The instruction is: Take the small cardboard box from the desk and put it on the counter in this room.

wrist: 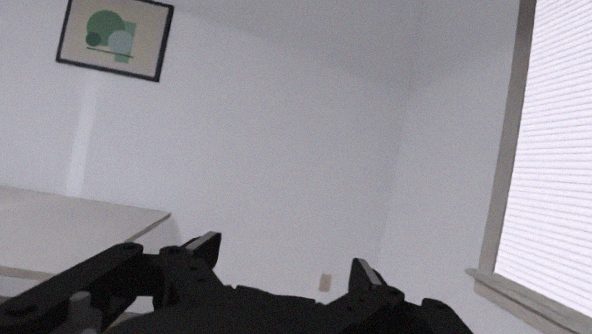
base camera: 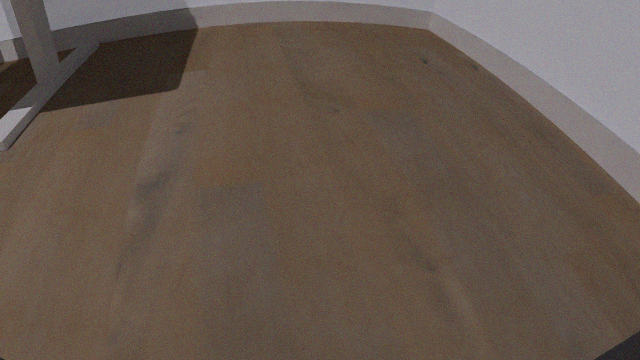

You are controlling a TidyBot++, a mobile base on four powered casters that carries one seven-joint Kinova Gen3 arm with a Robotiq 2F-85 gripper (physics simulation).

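Places are measured from the arm's base along level axes (x left, y back, z up), in millimetres.
Pixels of known places: gripper, fingertip midpoint: (wrist: 284, 260).
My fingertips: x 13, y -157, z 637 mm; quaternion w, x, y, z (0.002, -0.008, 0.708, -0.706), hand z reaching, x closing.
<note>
Ahead of a thing's pixels: the offset from my fingertips to its middle. "*": to the spot under its first point. Level surfaces: height alone.
My gripper (wrist: 284, 260) is open, its two dark fingers wide apart with the white wall behind them. Part of a pale table top @(dz -313 mm) (wrist: 75, 225), which looks like the desk, shows at the left of the wrist view. A white desk leg with a long foot @(* dx +735, dy -707, dz -892 mm) (base camera: 37, 45) stands at the upper left of the base camera view. The small cardboard box does not show in either view, and neither does a counter that I can make out.
A wall with a pale baseboard (base camera: 310, 12) runs across the back and meets the right wall (base camera: 575, 45) in a corner. A dark shadow lies by the desk leg. A framed picture (wrist: 115, 40), a window with blinds @(* dx -747, dy -575, dz +207 mm) (wrist: 555, 165) and a wall outlet @(dx -245, dy -1375, dz -633 mm) (wrist: 325, 282) also show.
</note>
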